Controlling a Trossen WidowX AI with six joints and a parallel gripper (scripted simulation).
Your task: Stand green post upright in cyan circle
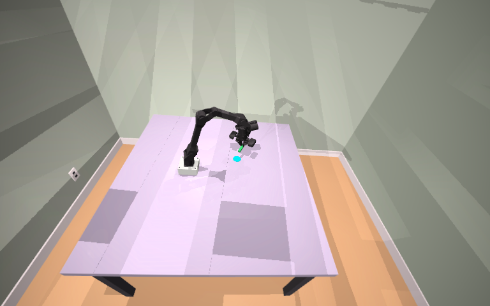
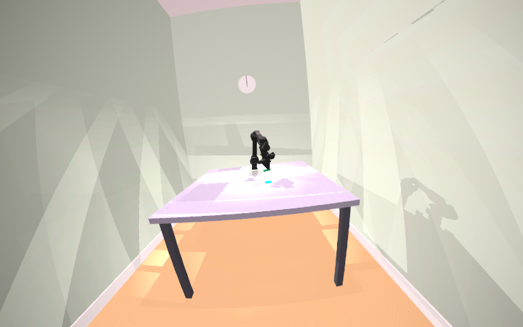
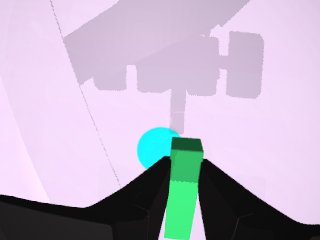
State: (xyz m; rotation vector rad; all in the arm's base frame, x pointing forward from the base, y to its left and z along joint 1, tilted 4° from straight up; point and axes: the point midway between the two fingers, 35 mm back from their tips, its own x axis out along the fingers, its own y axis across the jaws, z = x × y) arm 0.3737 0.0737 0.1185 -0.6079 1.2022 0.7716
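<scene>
My gripper tip is now 12 cm above the cyan circle, 3 cm past it and 1 cm to the left of it. Round my gripper tip: green post: 2 cm to the right, 1 cm below, 1 cm behind.
</scene>
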